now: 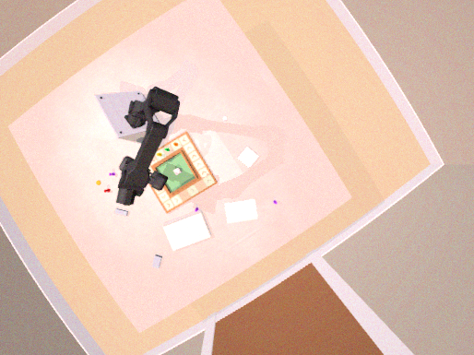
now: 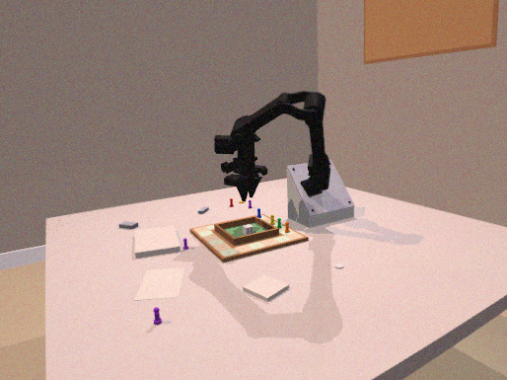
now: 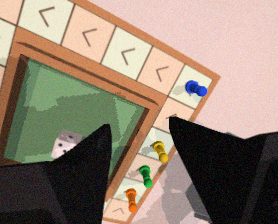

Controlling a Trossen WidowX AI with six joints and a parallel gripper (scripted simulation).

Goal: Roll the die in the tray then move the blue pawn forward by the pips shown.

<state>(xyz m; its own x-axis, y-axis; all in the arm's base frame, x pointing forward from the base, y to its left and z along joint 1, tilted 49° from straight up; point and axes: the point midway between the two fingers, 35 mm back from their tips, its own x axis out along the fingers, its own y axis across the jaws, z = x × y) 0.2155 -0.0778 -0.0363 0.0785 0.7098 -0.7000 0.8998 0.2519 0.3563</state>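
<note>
Right now the blue pawn is 70 mm below my gripper tip, 70 mm behind it and 40 mm to the right of it. Also, from my gripper tip: white die: 80 mm to the left, 70 mm below, 50 mm ahead; then yellow pawn: 70 mm below, 60 mm to the left, 60 mm behind; then green tray: 90 mm below, 70 mm to the left, 50 mm ahead.
</note>
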